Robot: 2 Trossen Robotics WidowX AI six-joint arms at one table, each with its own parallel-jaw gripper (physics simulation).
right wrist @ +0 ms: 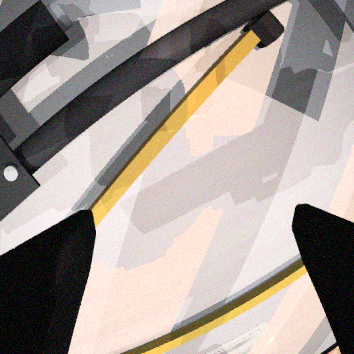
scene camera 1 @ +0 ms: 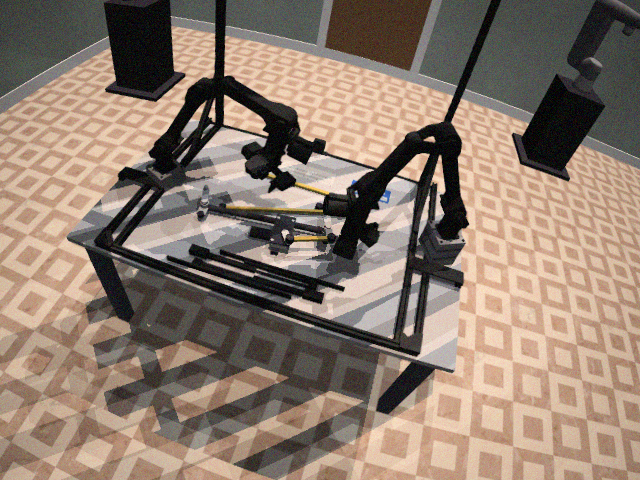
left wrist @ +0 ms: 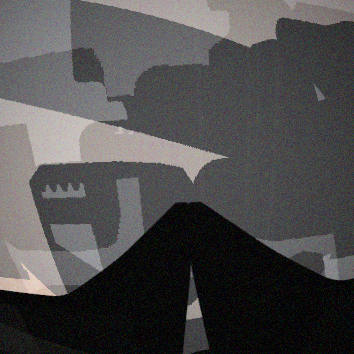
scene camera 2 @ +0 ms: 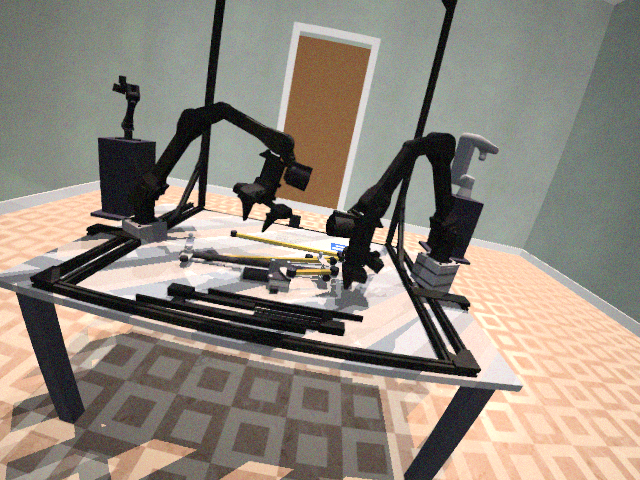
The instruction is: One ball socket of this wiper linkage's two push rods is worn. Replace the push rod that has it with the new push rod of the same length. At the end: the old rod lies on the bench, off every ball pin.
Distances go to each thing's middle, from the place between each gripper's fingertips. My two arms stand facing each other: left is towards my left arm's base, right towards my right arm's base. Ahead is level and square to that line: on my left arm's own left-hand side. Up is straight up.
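As for my left gripper and the wiper linkage (scene camera 2: 278, 281), my left gripper is 260 mm to the left of the wiper linkage, 10 mm past it and 30 mm below it. The wiper linkage itself is 6 cm ahead of my right hand, 3 cm to the left of it and 8 cm below it. Going by its middle, the wiper linkage is nearer to my right hand than to my left gripper.
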